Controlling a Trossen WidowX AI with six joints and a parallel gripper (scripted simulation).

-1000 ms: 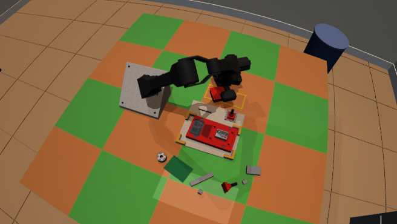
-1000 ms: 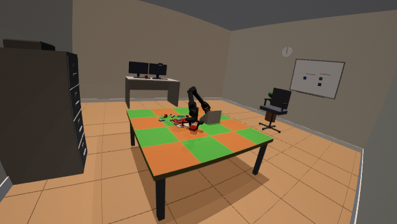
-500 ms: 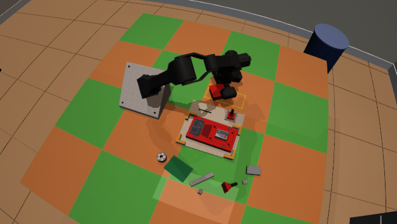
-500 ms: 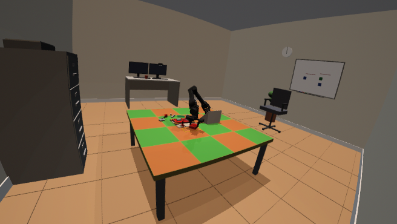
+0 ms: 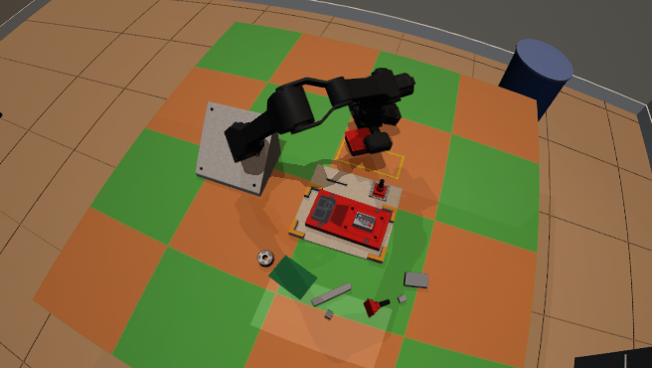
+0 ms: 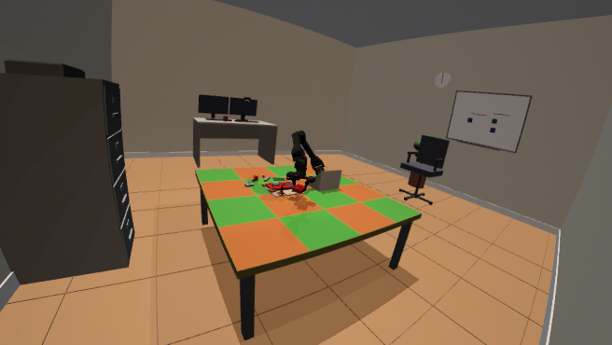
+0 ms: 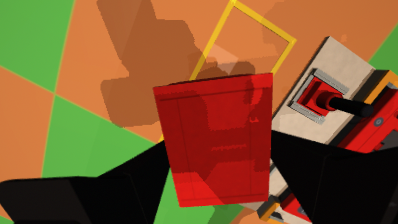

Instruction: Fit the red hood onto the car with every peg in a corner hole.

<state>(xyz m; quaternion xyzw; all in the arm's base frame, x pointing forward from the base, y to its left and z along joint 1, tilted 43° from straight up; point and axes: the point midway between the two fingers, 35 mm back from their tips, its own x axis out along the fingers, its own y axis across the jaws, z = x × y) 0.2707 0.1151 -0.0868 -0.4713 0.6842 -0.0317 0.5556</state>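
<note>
Right now my gripper tip is 21 cm to the left of the grey engine block, 8 cm short of it and 5 cm above it. Also, from my gripper tip: grey bar (41 cm to the right, 7 cm ahead, 6 cm below); then red hood (1 cm above); then dark green plate (41 cm to the right, 7 cm below, 4 cm behind).
</note>
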